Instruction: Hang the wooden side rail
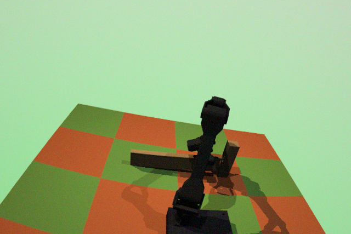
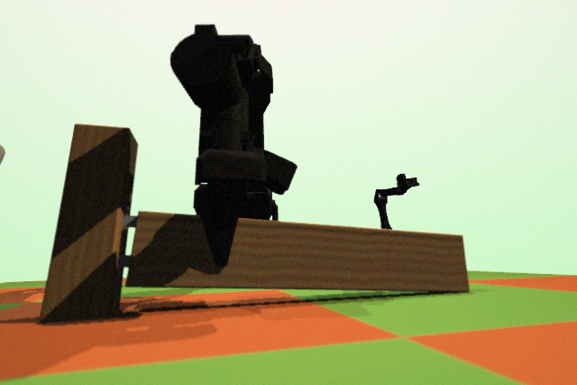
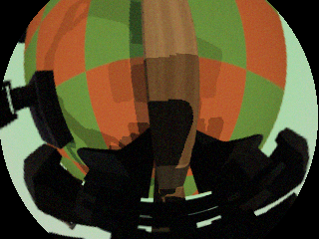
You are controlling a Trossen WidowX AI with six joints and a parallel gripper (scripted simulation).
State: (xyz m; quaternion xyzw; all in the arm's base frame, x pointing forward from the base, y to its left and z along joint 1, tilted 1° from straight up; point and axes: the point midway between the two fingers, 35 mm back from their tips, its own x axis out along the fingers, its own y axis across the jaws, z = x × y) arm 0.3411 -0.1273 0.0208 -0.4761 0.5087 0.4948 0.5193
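The headboard post is 10 mm behind my gripper tip, 120 mm to the right of it and 40 mm above it.
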